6 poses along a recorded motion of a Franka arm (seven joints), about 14 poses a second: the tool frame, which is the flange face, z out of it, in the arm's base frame.
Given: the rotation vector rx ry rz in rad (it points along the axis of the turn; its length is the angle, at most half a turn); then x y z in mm.
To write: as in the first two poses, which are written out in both.
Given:
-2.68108 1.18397 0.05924 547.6 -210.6 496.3
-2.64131 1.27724 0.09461 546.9 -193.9 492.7
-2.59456 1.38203 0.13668 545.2 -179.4 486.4
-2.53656 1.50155 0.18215 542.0 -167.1 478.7
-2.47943 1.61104 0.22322 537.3 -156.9 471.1
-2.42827 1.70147 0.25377 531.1 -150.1 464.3
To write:
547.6 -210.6 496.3 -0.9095 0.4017 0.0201 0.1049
546.9 -193.9 492.7 -0.8950 0.4328 0.0321 0.1029
545.2 -179.4 486.4 -0.8773 0.4673 0.0462 0.0992
542.0 -167.1 478.7 -0.8551 0.5062 0.0614 0.0940
537.3 -156.9 471.1 -0.8329 0.5412 0.0750 0.0880
531.1 -150.1 464.3 -0.8132 0.5698 0.0850 0.0828

